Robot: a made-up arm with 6 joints. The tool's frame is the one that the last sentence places.
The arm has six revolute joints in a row. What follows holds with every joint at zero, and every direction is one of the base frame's.
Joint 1 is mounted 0.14 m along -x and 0.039 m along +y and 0.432 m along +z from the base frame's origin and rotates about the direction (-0.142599, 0.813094, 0.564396), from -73.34 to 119.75 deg.
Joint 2 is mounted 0.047 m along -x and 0.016 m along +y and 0.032 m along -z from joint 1 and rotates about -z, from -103.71 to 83.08 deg.
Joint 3 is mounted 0.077 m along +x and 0.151 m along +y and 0.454 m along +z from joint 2 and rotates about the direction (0.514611, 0.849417, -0.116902), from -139.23 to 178.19 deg.
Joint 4 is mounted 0.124 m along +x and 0.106 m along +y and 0.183 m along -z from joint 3 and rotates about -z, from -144.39 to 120.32 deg.
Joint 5 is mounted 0.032 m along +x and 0.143 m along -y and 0.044 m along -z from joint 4 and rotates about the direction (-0.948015, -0.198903, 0.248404), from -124.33 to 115.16 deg.
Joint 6 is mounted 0.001 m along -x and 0.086 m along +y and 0.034 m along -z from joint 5 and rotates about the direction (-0.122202, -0.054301, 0.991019), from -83.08 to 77.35 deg.
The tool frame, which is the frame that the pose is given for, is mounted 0.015 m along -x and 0.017 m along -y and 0.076 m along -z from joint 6; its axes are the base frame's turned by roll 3.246, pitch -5.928 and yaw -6.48 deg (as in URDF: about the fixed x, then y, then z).
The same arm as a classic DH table. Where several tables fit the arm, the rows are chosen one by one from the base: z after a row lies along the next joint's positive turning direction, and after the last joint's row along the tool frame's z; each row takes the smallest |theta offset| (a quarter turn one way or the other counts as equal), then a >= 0, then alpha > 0; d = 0 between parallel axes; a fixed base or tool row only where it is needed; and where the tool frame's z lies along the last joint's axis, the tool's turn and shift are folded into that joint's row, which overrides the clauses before.
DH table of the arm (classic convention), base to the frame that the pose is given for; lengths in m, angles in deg. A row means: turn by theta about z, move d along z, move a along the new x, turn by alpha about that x. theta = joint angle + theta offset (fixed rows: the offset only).
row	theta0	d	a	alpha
base (fixed)	9.95	0.3892	-0.1312	-55.64
joint 1	0	0.1048	-0.0435	-124.36
joint 2	41.16	-0.4256	-0.0124	83.29
joint 3	0	0.3262	0.0511	-83.29
joint 4	46.94	0.2083	0.1465	-104.38
joint 5	-1.73	-0.014	-0.0835	-68.11
joint 6	24.52	1.8115	0.003	-0.95
tool (fixed)	47.87	-1.9181	0	0
Joint limits (deg, base to tool): -73.34..119.75 -103.71..83.08 -139.23..178.19 -144.39..120.32 -124.33..115.16 -83.08..77.35

